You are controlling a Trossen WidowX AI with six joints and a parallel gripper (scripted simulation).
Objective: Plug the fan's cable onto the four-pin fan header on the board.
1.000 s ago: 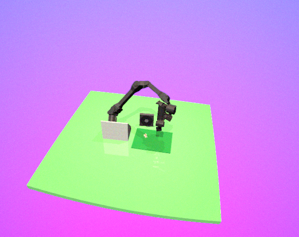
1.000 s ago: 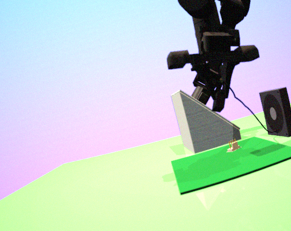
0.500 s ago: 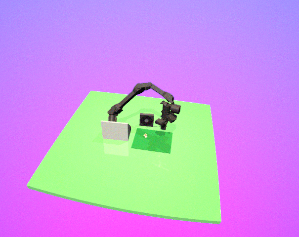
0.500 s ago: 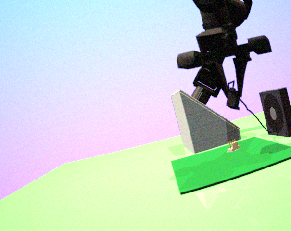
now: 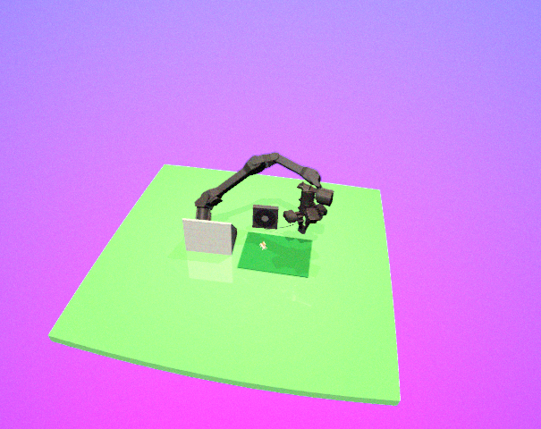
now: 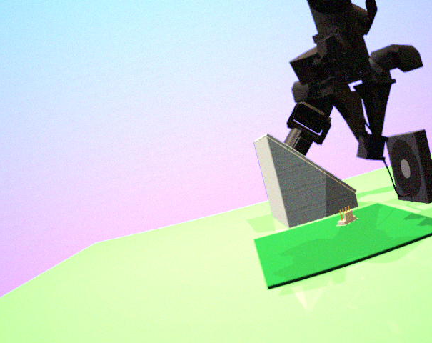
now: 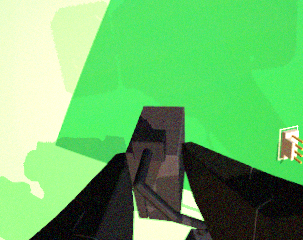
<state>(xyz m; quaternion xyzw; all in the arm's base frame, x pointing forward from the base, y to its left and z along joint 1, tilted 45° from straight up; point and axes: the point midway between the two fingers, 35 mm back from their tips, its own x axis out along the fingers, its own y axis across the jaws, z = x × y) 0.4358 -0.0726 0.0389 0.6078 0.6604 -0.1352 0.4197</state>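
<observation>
The dark green board lies 140 mm below my gripper tip, 110 mm behind it and 30 mm to the right of it. Also, from my gripper tip: black fan (160 mm behind, 150 mm to the left, 70 mm below); dark fan plug (10 mm to the left, 10 mm below, 10 mm behind).
</observation>
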